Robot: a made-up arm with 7 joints. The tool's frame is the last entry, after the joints. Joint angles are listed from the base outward. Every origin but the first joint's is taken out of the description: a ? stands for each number. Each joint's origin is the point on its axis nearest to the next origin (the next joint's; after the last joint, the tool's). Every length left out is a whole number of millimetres.
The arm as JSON. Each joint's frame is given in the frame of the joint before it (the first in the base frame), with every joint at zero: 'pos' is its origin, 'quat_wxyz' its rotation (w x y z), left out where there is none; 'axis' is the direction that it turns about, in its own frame. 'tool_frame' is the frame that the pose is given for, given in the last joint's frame.
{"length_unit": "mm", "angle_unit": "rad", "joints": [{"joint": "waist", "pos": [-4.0, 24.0, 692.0], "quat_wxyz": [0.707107, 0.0, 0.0, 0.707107], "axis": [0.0, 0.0, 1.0]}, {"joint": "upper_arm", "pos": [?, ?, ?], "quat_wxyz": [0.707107, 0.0, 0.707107, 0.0], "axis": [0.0, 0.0, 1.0]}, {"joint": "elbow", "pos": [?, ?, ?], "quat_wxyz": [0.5, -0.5, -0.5, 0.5], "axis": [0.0, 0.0, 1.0]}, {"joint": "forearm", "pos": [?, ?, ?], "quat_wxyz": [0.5, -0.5, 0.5, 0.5], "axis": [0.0, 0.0, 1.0]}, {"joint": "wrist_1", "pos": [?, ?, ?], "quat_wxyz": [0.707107, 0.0, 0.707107, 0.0], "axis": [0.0, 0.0, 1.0]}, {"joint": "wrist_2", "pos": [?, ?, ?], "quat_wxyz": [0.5, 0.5, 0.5, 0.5], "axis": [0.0, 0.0, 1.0]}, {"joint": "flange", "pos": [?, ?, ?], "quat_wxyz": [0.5, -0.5, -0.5, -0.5], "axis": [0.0, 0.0, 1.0]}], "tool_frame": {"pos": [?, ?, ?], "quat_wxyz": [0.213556, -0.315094, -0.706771, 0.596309]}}
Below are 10 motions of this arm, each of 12 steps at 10 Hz.
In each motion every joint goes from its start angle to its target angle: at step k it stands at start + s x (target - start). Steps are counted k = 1, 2, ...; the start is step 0. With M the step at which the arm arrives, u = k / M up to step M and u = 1 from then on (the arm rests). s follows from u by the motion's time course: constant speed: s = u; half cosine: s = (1 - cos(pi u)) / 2; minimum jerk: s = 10 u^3 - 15 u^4 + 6 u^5.
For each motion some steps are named. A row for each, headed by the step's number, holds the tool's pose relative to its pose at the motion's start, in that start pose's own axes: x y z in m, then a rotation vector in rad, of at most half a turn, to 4 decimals.
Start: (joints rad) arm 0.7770 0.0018 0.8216 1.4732 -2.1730 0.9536 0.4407
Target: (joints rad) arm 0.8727 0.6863 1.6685 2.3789 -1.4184 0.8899 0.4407
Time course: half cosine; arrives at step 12
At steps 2, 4, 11, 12:
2: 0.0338 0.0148 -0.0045 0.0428 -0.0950 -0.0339
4: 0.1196 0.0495 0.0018 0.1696 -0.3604 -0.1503
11: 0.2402 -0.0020 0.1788 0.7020 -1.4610 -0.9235
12: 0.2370 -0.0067 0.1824 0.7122 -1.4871 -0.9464

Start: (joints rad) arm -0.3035 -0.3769 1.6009 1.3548 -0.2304 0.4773 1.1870
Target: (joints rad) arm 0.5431 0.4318 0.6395 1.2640 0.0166 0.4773 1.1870
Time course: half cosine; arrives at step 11
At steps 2, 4, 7, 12:
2: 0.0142 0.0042 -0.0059 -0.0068 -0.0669 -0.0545
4: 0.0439 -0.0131 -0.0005 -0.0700 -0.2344 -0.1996
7: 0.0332 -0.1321 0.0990 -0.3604 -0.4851 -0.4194
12: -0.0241 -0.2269 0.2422 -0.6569 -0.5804 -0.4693

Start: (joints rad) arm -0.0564 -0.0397 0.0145 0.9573 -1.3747 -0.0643 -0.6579
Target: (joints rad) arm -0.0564 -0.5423 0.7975 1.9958 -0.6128 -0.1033 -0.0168
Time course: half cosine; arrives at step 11
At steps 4, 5, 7, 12:
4: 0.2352 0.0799 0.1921 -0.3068 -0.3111 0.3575
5: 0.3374 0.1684 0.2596 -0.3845 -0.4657 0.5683
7: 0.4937 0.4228 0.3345 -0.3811 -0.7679 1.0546
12: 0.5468 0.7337 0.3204 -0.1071 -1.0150 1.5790

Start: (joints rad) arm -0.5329 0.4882 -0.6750 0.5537 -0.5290 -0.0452 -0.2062
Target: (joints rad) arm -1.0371 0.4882 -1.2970 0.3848 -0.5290 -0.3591 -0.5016
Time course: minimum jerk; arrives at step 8
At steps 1, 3, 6, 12:
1: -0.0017 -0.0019 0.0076 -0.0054 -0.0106 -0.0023
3: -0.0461 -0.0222 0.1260 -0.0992 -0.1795 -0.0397
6: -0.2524 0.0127 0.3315 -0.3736 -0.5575 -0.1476
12: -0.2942 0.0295 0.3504 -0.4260 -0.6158 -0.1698

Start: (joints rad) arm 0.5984 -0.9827 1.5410 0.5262 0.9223 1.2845 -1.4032
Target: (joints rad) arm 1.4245 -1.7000 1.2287 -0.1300 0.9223 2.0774 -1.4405
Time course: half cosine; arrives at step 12
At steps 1, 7, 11, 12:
1: -0.0030 0.0018 0.0003 -0.0042 0.0006 -0.0099
7: -0.1141 0.1097 -0.0069 -0.0206 -0.0400 -0.1904
11: -0.1834 0.1678 -0.0322 0.1139 -0.0127 -0.1847
12: -0.1867 0.1700 -0.0337 0.1228 -0.0088 -0.1837

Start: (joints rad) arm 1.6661 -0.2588 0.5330 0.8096 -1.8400 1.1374 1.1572
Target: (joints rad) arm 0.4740 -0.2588 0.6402 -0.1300 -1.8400 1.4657 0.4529
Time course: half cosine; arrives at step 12
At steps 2, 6, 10, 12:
2: -0.0505 -0.0333 0.0289 -0.0740 0.1234 -0.0200
6: -0.3342 -0.1128 0.3127 -0.4518 0.9137 -0.3107
10: -0.4773 0.0623 0.6059 -0.5729 1.6182 -0.8752
12: -0.4834 0.1065 0.6383 -0.5596 1.7106 -0.9850

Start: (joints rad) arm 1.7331 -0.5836 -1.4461 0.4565 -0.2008 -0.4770 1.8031
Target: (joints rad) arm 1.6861 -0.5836 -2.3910 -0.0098 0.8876 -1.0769 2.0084
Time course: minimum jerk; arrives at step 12
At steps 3, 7, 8, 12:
3: 0.0591 0.0215 -0.0260 0.1044 -0.1988 0.0188
7: 0.3486 0.2048 -0.0016 0.8644 -1.1256 0.1868
8: 0.3950 0.2559 0.0462 1.0940 -1.3109 0.2633
12: 0.4332 0.3257 0.1406 1.4634 -1.5490 0.4268

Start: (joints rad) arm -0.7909 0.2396 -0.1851 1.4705 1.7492 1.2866 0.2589
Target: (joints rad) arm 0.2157 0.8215 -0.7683 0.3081 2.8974 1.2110 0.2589
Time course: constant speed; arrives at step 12
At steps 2, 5, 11, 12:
2: 0.1435 -0.0411 0.0629 0.0250 -0.2957 -0.0619
5: 0.3207 -0.0401 0.2027 0.1559 -0.6894 -0.0290
11: 0.4457 0.1991 0.4580 0.7217 -1.0293 0.3497
12: 0.4312 0.2556 0.4805 0.8416 -1.0053 0.4219

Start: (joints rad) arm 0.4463 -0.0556 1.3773 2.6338 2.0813 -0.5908 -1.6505
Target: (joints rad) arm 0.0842 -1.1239 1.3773 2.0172 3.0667 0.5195 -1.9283
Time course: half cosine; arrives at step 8
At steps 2, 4, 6, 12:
2: -0.0963 0.0205 -0.0073 0.1004 0.1147 -0.1999
4: -0.2989 0.0769 0.0616 0.2644 0.3489 -0.6177
6: -0.4159 0.1106 0.2142 0.3480 0.4954 -0.9191
12: -0.4338 0.1131 0.2860 0.3764 0.5330 -1.0034

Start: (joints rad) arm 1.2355 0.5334 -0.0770 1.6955 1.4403 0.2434 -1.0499
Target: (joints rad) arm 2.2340 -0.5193 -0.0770 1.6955 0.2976 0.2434 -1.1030
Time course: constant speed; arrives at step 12
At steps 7, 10, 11, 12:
7: -0.2455 0.3638 -0.4116 0.7456 0.7940 0.0850
10: -0.2873 0.5915 -0.4606 1.0867 0.9470 0.2405
11: -0.2852 0.6656 -0.4611 1.1940 0.9670 0.3060
12: -0.2746 0.7358 -0.4549 1.2951 0.9709 0.3769

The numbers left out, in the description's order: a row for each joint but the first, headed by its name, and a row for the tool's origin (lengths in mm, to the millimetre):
upper_arm: 24.0 -8.0 0.0
elbow: -126.0 -13.0 0.0
forearm: -91.0 47.0 0.0
wrist_1: 445.0 87.0 0.0
wrist_2: -4.0 -4.0 0.0
flange: 69.0 118.0 0.0
tool: 10.0 15.0 0.0

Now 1 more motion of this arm.
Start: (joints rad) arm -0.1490 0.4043 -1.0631 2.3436 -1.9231 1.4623 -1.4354
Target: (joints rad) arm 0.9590 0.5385 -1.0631 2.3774 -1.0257 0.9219 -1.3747
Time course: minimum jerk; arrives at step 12
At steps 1, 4, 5, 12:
1: 0.0002 0.0022 0.0021 0.0009 -0.0062 0.0083
4: -0.0098 0.0958 0.0879 0.0262 -0.2590 0.3430
5: -0.0374 0.1609 0.1450 0.0324 -0.4292 0.5689
12: -0.3958 0.4088 0.3197 -0.0142 -1.2326 1.6676

